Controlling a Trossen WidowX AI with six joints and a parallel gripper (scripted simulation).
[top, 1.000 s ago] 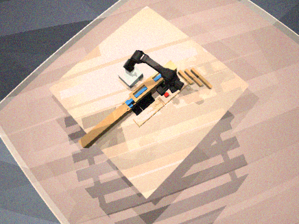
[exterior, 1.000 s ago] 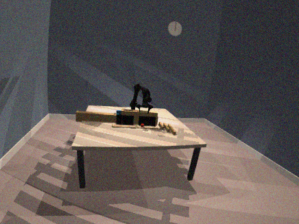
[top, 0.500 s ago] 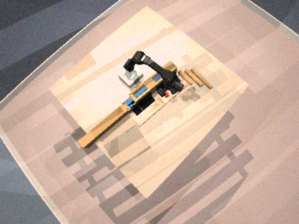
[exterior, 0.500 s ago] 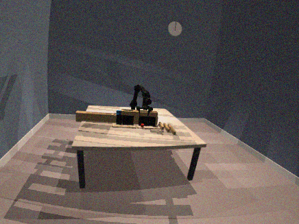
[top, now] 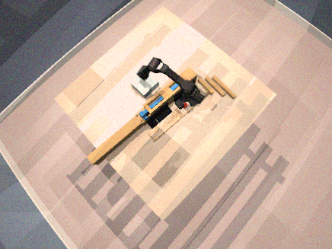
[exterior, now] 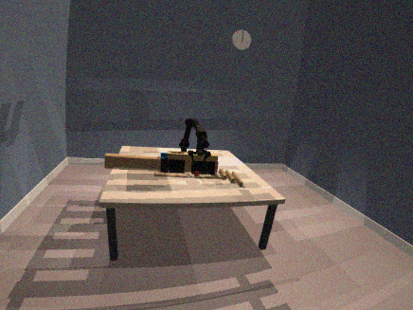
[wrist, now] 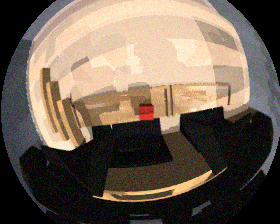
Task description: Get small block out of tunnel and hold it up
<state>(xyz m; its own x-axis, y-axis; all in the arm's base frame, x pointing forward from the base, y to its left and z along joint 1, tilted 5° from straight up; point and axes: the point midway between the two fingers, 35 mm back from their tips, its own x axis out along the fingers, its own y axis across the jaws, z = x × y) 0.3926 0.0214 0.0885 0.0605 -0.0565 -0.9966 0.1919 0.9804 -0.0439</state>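
My gripper tip is 10 cm above the small red block and 1 cm past it. Also, from my gripper tip: wooden tunnel 25 cm to the right, 16 cm behind, 5 cm below.
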